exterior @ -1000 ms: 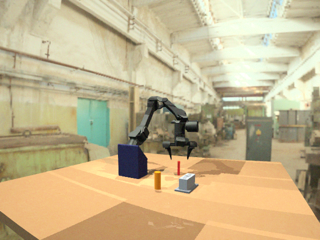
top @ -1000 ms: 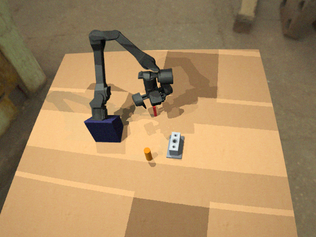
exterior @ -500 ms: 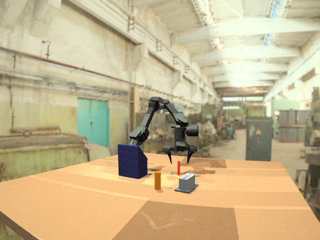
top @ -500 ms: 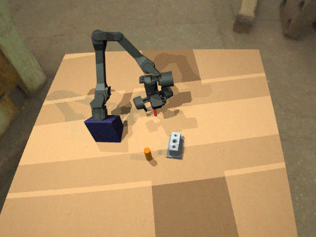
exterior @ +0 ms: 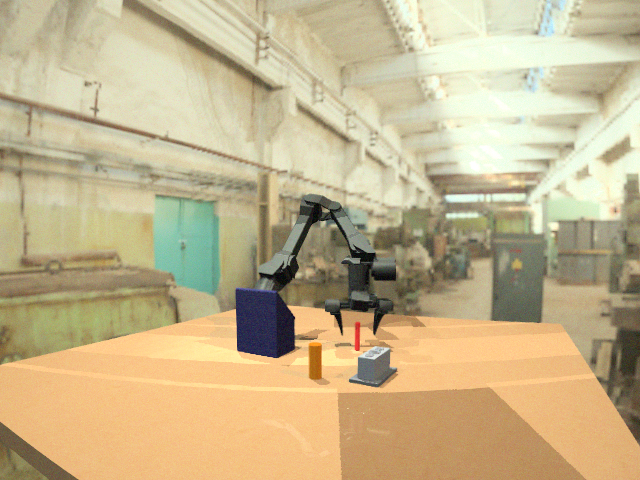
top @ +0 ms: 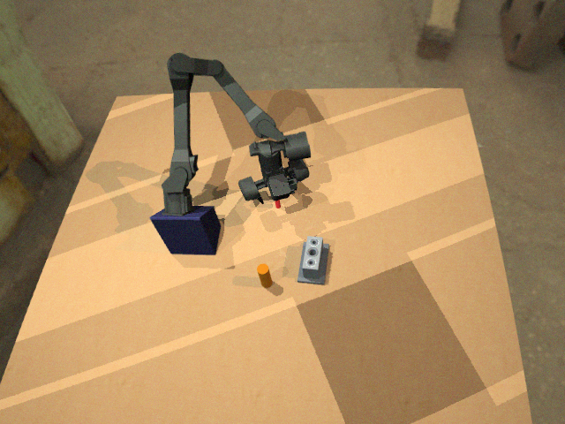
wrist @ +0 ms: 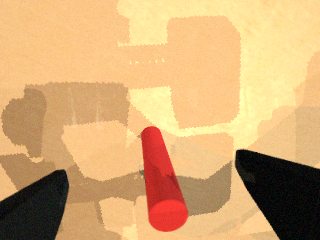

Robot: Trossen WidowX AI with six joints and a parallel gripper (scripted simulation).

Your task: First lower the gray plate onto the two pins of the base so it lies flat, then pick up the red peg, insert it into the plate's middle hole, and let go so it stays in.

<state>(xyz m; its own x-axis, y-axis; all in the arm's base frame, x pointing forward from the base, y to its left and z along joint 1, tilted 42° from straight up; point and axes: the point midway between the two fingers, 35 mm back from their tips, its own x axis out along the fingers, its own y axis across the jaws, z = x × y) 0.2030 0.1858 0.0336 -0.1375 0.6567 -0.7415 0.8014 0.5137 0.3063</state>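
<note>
The gray plate lies 14 cm ahead of my gripper tip and 17 cm to the right of it. Round my gripper tip: red peg right at my gripper tip; then orange cylinder 3 cm ahead, 25 cm to the right; then flat gray base 14 cm ahead, 17 cm to the right, 3 cm below.
</note>
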